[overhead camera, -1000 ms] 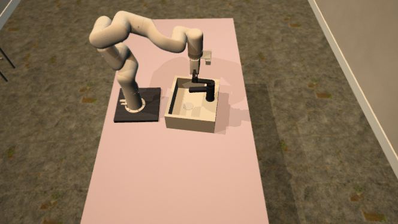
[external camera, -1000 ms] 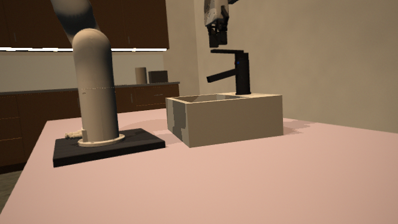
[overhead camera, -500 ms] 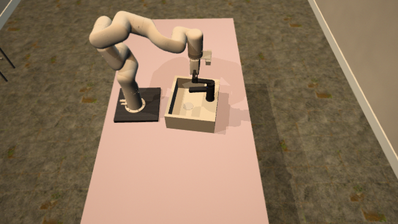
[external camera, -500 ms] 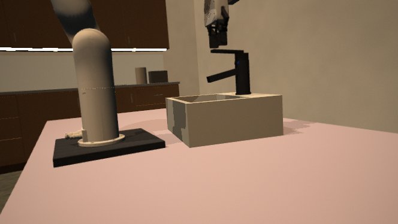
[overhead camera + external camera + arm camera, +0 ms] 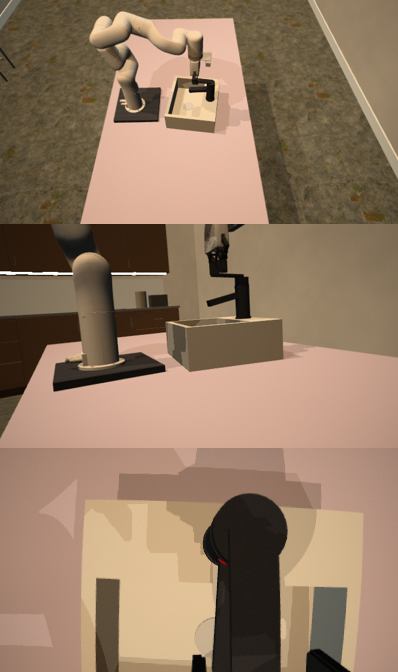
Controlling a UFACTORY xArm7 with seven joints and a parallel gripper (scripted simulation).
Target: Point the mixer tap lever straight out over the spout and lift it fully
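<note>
The lever is 30 mm ahead of my hand and 20 mm below it. From my hand the other things lie so: beige sink basin (250 mm below, 30 mm behind, 10 mm to the left); black mixer tap (70 mm below, 60 mm ahead).
</note>
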